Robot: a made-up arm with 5 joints.
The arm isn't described. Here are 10 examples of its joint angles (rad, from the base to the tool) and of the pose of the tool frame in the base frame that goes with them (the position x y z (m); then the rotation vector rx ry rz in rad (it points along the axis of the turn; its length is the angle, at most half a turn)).
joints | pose
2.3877 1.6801 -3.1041 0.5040 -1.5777 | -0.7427 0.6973 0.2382 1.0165 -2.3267 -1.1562
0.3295 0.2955 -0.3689 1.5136 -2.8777 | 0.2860 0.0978 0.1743 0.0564 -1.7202 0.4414
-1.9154 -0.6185 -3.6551 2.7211 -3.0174 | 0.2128 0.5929 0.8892 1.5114 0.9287 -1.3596
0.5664 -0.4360 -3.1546 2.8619 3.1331 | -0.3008 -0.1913 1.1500 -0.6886 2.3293 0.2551
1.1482 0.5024 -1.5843 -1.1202 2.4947 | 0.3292 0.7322 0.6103 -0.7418 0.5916 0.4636
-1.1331 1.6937 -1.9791 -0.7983 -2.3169 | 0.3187 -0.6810 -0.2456 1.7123 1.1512 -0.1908
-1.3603 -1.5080 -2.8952 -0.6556 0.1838 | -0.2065 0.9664 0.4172 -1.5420 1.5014 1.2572
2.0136 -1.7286 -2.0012 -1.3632 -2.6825 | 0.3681 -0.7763 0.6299 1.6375 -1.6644 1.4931
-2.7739 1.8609 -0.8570 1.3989 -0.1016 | 0.0406 0.0156 -0.2292 -0.1723 0.7206 0.2539
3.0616 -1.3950 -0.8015 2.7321 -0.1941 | 0.0657 -0.0053 0.7965 -0.1488 2.6051 -0.0978
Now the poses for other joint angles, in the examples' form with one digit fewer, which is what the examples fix.
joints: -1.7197 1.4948 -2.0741 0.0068 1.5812
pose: -0.132 -0.877 -0.106 -0.237 -2.967 0.874
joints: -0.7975 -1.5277 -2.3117 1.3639 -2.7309
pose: -0.590 0.604 0.819 0.381 0.552 -0.372
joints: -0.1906 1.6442 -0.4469 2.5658 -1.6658
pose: 0.000 0.000 0.001 0.492 0.447 1.241
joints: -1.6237 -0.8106 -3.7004 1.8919 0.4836
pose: 0.042 0.787 0.755 0.306 -0.538 1.949
